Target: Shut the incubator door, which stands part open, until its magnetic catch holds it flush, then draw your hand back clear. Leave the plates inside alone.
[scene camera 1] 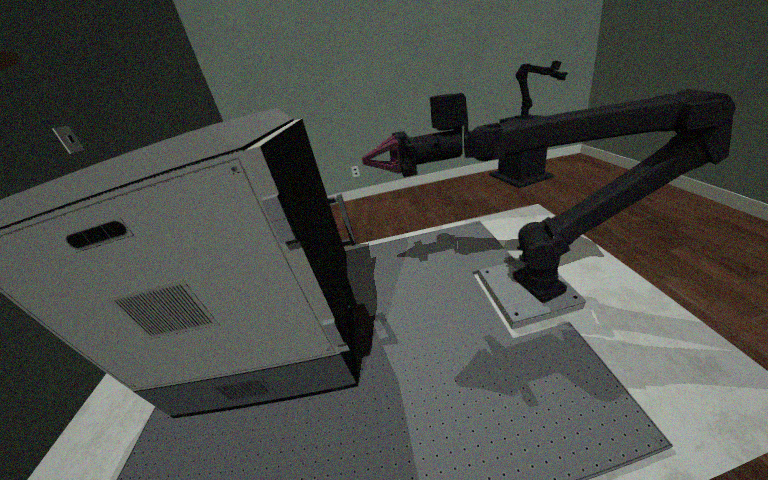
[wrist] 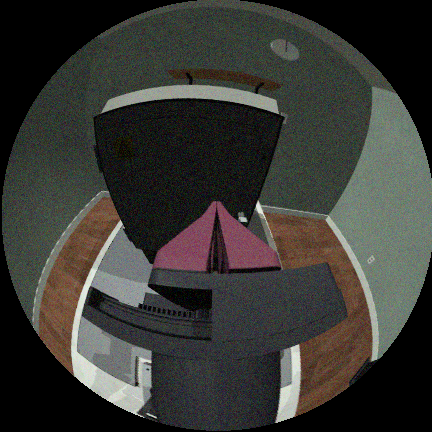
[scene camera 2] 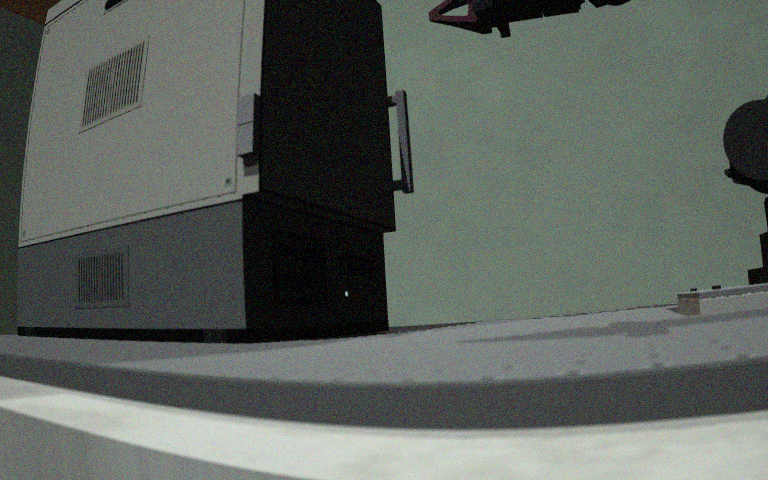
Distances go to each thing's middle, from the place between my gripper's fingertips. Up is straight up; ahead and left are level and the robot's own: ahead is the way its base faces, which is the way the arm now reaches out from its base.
Now: the incubator door (scene camera 2: 316, 84) 11 cm ahead of my hand, 6 cm to the left of it and 9 cm below it.
